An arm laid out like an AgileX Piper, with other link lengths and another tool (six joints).
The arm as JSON. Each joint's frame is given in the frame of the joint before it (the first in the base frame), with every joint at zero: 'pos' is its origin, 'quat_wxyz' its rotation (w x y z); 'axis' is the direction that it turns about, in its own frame. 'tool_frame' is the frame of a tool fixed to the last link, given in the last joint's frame.
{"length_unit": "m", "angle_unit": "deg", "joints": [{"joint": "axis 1", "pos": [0.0, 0.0, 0.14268], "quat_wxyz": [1.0, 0.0, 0.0, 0.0], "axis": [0.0, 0.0, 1.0]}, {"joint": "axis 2", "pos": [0.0, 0.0, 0.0], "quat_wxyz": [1.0, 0.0, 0.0, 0.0], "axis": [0.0, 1.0, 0.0]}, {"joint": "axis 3", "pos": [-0.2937, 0.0, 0.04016], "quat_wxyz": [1.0, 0.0, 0.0, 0.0], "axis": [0.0, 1.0, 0.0]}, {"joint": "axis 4", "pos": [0.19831, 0.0, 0.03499], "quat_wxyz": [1.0, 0.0, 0.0, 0.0], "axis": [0.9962, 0.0, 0.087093]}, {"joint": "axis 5", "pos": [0.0, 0.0, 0.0], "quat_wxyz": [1.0, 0.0, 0.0, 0.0], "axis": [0.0, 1.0, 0.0]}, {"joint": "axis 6", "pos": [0.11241, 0.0, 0.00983], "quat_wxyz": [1.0, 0.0, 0.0, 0.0], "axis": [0.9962, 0.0, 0.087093]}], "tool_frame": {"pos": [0.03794, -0.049, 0.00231], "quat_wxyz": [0.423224, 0.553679, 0.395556, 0.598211]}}
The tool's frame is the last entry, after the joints.
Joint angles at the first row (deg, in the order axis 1, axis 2, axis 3, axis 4, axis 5, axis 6):
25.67 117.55 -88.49 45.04 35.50 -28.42
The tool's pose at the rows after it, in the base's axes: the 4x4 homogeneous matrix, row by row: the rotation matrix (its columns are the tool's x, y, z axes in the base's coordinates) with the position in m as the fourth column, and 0 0 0 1 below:
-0.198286 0.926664 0.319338 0.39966; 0.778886 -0.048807 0.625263 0.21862; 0.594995 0.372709 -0.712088 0.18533; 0 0 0 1
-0.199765 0.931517 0.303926 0.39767; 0.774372 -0.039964 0.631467 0.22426; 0.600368 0.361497 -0.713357 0.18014; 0 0 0 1
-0.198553 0.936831 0.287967 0.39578; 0.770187 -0.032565 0.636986 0.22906; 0.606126 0.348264 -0.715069 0.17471; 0 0 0 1
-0.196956 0.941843 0.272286 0.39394; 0.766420 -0.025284 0.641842 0.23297; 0.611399 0.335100 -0.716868 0.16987; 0 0 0 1
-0.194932 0.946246 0.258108 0.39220; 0.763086 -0.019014 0.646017 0.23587; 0.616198 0.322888 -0.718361 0.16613; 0 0 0 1
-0.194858 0.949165 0.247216 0.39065; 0.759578 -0.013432 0.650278 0.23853; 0.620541 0.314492 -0.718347 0.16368; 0 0 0 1
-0.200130 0.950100 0.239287 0.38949; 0.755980 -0.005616 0.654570 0.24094; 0.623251 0.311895 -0.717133 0.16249; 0 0 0 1
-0.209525 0.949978 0.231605 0.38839; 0.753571 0.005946 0.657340 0.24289; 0.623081 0.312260 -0.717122 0.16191; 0 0 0 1
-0.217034 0.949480 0.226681 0.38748; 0.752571 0.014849 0.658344 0.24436; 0.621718 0.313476 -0.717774 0.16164; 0 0 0 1
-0.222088 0.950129 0.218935 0.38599; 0.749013 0.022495 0.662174 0.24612; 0.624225 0.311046 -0.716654 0.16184; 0 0 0 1
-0.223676 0.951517 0.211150 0.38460; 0.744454 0.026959 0.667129 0.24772; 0.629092 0.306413 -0.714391 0.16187; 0 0 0 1
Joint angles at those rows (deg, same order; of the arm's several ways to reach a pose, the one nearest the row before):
26.34 118.32 -88.49 45.86 35.06 -28.97
26.94 119.04 -88.49 46.76 35.09 -29.53
27.41 119.77 -88.49 47.65 35.24 -30.03
27.77 120.40 -88.50 48.43 35.51 -30.49
28.02 120.88 -88.50 49.05 35.87 -30.82
28.25 121.21 -88.50 49.61 36.15 -31.16
28.47 121.39 -88.50 50.12 36.36 -31.73
28.66 121.48 -88.50 50.36 36.62 -32.34
28.85 121.52 -88.50 50.38 36.76 -32.67
29.01 121.49 -88.50 50.65 37.13 -32.98
29.11 121.49 -88.50 51.10 37.52 -33.28

